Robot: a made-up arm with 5 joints. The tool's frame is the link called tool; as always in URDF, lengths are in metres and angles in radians. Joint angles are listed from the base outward.
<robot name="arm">
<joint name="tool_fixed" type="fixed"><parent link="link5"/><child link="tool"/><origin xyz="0 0 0" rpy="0 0 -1.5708"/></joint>
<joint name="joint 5" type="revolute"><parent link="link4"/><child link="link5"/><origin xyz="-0.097 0.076 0" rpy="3.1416 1.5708 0"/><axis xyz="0 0 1"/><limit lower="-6.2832" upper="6.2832"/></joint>
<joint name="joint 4" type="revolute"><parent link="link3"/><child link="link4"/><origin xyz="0.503 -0.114 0" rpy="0 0 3.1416"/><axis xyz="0 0 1"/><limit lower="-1.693" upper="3.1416"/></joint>
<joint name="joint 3" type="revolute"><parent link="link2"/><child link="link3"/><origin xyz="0.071 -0.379 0" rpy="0 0 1.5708"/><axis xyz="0 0 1"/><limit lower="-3.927" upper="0.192"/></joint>
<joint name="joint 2" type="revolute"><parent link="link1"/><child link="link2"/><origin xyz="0 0 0" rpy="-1.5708 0 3.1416"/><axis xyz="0 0 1"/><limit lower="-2.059" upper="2.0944"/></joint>
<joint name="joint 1" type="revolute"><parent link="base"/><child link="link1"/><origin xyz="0 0 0.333" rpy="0 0 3.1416"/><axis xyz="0 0 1"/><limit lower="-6.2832" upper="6.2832"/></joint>
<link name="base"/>
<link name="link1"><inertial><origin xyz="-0.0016 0.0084 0.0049"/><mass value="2.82"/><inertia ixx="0.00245" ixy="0" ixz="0" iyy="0.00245" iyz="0" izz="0.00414"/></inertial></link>
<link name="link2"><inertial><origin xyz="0.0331 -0.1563 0.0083"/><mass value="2.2"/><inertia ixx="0.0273" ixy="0.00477" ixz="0" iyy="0.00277" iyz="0" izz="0.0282"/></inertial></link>
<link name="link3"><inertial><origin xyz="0.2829 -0.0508 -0.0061"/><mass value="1.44"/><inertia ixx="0.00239" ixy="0.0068" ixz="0" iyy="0.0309" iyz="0" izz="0.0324"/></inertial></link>
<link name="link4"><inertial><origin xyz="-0.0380 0.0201 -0.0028"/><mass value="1.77"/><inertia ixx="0.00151" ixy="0.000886" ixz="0" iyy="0.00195" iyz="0" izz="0.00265"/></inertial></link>
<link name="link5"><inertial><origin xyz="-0.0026 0.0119 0.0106"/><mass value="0.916"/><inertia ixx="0.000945" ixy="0" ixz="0" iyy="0.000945" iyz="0" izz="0.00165"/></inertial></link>
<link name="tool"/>
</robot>
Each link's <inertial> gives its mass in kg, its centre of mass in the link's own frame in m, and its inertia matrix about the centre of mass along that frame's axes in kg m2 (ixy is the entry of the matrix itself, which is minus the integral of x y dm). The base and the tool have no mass. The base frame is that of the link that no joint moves.
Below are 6 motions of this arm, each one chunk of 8 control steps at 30 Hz.
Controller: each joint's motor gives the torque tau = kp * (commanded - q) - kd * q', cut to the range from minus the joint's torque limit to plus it. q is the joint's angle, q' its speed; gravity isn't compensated. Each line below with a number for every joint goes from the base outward.
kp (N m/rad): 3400 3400 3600 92 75
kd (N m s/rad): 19 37 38 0.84 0.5
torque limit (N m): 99 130 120 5.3 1.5
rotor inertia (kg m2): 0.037 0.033 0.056 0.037 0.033
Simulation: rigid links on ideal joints. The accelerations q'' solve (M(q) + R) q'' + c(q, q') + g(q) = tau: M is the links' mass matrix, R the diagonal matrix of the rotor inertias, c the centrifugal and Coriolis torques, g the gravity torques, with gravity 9.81 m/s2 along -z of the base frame. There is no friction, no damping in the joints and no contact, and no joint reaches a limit. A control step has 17 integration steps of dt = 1/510 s. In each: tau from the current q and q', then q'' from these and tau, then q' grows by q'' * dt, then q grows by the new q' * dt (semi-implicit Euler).
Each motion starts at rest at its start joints. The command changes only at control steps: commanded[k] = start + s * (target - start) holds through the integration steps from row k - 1 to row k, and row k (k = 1, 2, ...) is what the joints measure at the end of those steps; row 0 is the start. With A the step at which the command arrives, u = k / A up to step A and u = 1 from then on. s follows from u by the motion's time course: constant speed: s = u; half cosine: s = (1 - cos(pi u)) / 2; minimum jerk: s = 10 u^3 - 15 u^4 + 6 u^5; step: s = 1 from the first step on.
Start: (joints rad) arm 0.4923 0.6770 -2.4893 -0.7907 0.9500
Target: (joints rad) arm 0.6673 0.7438 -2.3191 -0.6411 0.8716
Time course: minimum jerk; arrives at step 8
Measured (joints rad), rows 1 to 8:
1: 0.4944 0.6809 -2.4854 -0.7976 0.9491
2: 0.5081 0.6883 -2.4699 -0.7947 0.9417
3: 0.5427 0.6997 -2.4410 -0.7641 0.9249
4: 0.5921 0.7179 -2.4013 -0.7138 0.9041
5: 0.6394 0.7416 -2.3584 -0.6581 0.8858
6: 0.6699 0.7634 -2.3235 -0.6084 0.8725
7: 0.6789 0.7744 -2.3055 -0.5760 0.8658
8: 0.6711 0.7706 -2.3052 -0.5626 0.8666

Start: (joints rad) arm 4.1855 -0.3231 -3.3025 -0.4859 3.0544
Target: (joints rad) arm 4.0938 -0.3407 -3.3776 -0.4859 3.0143
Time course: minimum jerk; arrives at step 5
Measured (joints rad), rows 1 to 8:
1: 4.1784 -0.3242 -3.3079 -0.4937 3.0531
2: 4.1479 -0.3282 -3.3270 -0.4993 3.0441
3: 4.1102 -0.3382 -3.3562 -0.4975 3.0224
4: 4.0909 -0.3525 -3.3811 -0.5089 3.0046
5: 4.0927 -0.3614 -3.3902 -0.5355 3.0074
6: 4.0958 -0.3571 -3.3881 -0.5441 3.0193
7: 4.0931 -0.3460 -3.3818 -0.5172 3.0191
8: 4.0934 -0.3381 -3.3772 -0.4825 3.0109

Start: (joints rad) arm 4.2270 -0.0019 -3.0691 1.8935 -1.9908
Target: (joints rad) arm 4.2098 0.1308 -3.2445 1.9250 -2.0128
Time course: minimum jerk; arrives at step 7
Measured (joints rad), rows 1 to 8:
1: 4.2266 0.0011 -3.0737 1.9075 -1.9904
2: 4.2245 0.0159 -3.0951 1.9259 -1.9919
3: 4.2207 0.0451 -3.1339 1.9305 -1.9979
4: 4.2161 0.0822 -3.1790 1.9309 -2.0059
5: 4.2123 0.1156 -3.2166 1.9409 -2.0113
6: 4.2103 0.1345 -3.2373 1.9555 -2.0123
7: 4.2098 0.1373 -3.2421 1.9592 -2.0112
8: 4.2098 0.1335 -3.2442 1.9490 -2.0109

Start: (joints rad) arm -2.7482 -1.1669 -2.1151 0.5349 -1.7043
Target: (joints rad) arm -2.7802 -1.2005 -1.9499 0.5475 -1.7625
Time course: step
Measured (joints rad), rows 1 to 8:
1: -2.7856 -1.2398 -1.9671 0.4784 -1.7362
2: -2.7943 -1.2121 -1.9548 0.4991 -1.7879
3: -2.7688 -1.1911 -1.9425 0.5791 -1.7983
4: -2.7815 -1.1876 -1.9402 0.6547 -1.7592
5: -2.7841 -1.1985 -1.9460 0.6881 -1.7330
6: -2.7767 -1.2094 -1.9519 0.6271 -1.7488
7: -2.7808 -1.2119 -1.9546 0.4937 -1.7768
8: -2.7816 -1.2122 -1.9548 0.4297 -1.7729

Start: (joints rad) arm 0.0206 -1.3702 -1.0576 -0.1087 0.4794
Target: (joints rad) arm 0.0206 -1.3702 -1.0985 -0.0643 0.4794
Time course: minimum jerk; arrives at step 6
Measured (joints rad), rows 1 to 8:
1: 0.0206 -1.3727 -1.0562 -0.1043 0.4789
2: 0.0206 -1.3720 -1.0641 -0.0910 0.4782
3: 0.0206 -1.3722 -1.0765 -0.0753 0.4785
4: 0.0206 -1.3735 -1.0893 -0.0665 0.4791
5: 0.0206 -1.3751 -1.0970 -0.0691 0.4794
6: 0.0206 -1.3754 -1.0980 -0.0748 0.4793
7: 0.0206 -1.3738 -1.0968 -0.0697 0.4790
8: 0.0206 -1.3723 -1.0957 -0.0577 0.4787

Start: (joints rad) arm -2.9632 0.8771 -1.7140 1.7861 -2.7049
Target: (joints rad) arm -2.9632 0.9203 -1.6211 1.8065 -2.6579
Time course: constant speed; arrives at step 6
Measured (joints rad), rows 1 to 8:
1: -2.9632 0.8837 -1.6999 1.7796 -2.6978
2: -2.9631 0.9020 -1.6782 1.7794 -2.6858
3: -2.9632 0.9174 -1.6579 1.7872 -2.6785
4: -2.9633 0.9229 -1.6433 1.7952 -2.6736
5: -2.9632 0.9235 -1.6316 1.7978 -2.6651
6: -2.9631 0.9273 -1.6182 1.7975 -2.6549
7: -2.9632 0.9348 -1.6141 1.8003 -2.6547
8: -2.9633 0.9339 -1.6147 1.7966 -2.6615

